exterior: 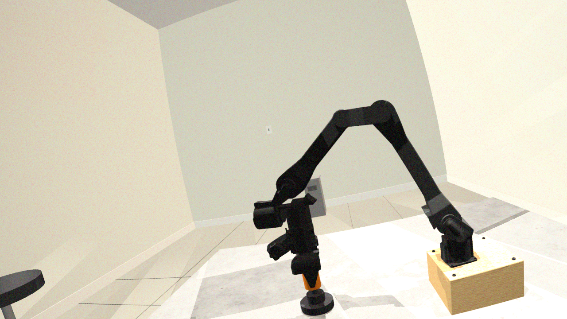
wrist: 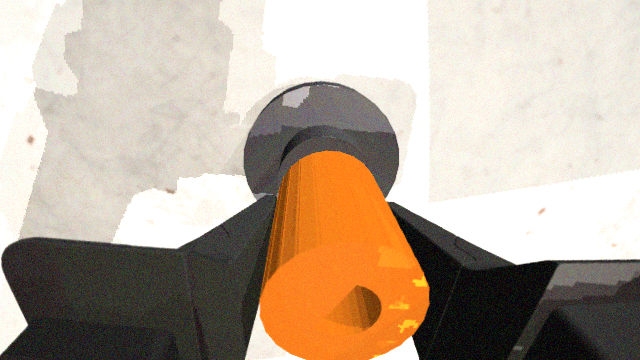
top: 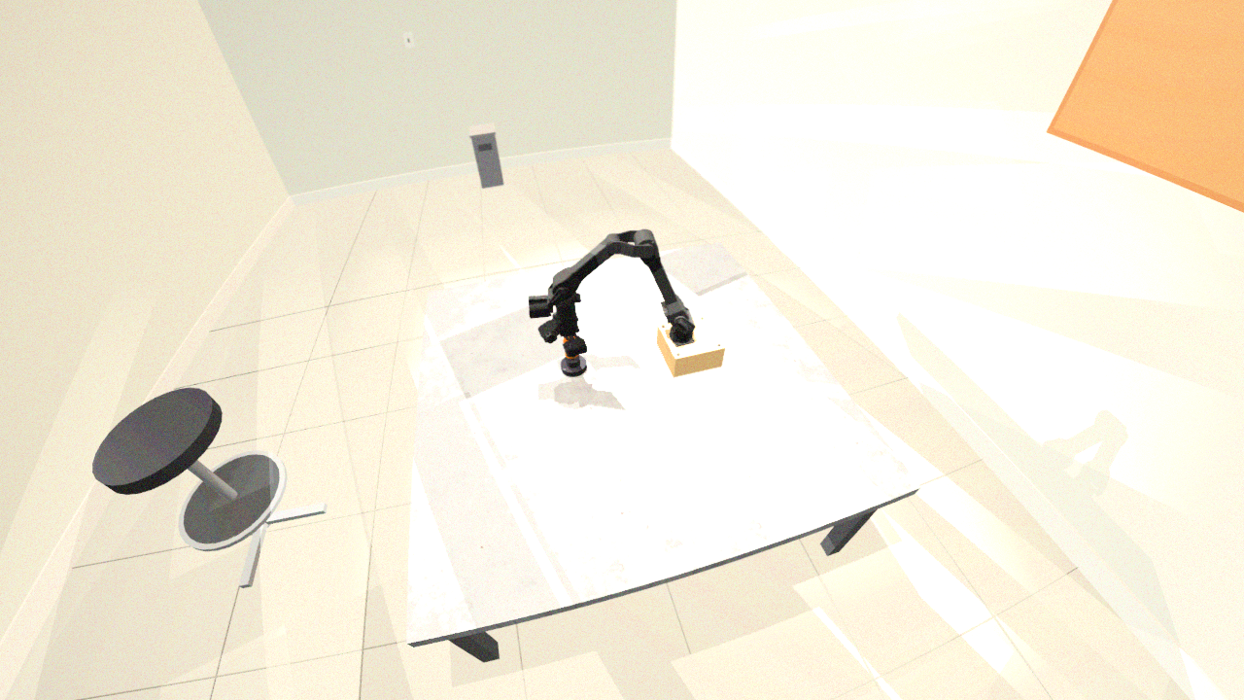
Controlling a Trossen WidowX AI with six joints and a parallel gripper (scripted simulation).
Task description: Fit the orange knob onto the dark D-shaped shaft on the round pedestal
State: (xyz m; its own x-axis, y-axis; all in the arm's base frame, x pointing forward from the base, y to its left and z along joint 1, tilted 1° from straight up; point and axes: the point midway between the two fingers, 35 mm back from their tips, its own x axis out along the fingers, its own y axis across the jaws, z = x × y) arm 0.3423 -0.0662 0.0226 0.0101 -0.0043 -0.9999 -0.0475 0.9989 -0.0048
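My gripper tip is 2 cm below the orange knob. Round my gripper tip: dark shaft 4 cm below.
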